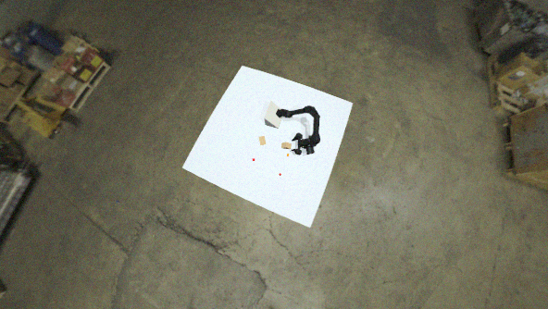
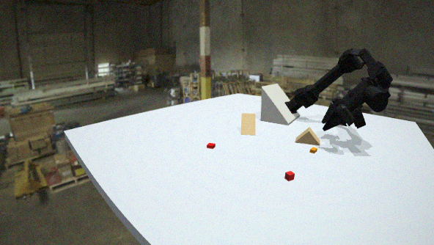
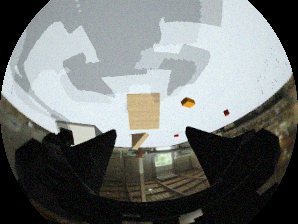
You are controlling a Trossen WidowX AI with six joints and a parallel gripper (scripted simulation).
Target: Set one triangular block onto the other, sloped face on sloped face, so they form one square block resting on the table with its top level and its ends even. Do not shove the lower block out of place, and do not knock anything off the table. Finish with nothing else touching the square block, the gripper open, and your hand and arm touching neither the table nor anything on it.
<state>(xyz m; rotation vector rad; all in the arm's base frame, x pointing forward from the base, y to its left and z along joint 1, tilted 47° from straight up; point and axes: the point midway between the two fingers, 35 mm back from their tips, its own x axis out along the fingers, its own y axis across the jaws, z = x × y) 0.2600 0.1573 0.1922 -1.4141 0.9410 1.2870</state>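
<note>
The tan triangular block is 50 mm to the right of my gripper tip and 40 mm below it. The rest, counted from my gripper tip: orange cube: 80 mm ahead, 60 mm below.
</note>
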